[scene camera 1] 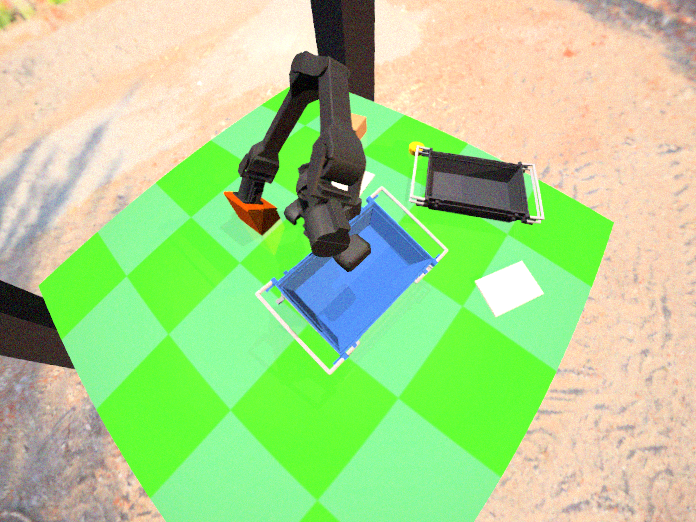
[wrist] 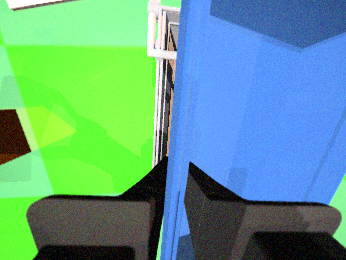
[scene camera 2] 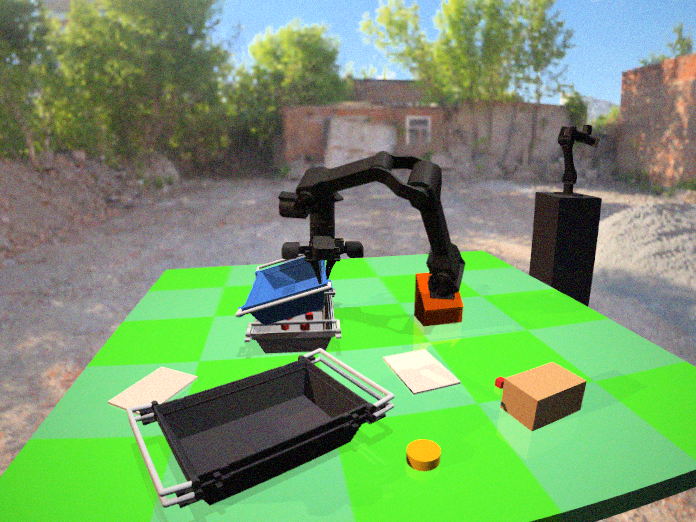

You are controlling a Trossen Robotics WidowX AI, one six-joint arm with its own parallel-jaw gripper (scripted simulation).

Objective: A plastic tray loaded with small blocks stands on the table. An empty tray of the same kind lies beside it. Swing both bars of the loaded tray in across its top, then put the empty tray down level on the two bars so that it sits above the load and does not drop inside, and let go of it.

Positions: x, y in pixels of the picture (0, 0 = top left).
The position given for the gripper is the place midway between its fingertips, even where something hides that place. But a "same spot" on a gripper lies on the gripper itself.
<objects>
gripper: scene camera 1 331, 252; wrist; scene camera 2
blue tray: scene camera 1; wrist 251, 108; scene camera 2
same spot on blue tray: (scene camera 1: 341, 306) = (scene camera 2: 287, 291)
same spot on gripper: (wrist: 216, 216) = (scene camera 2: 318, 264)
</objects>
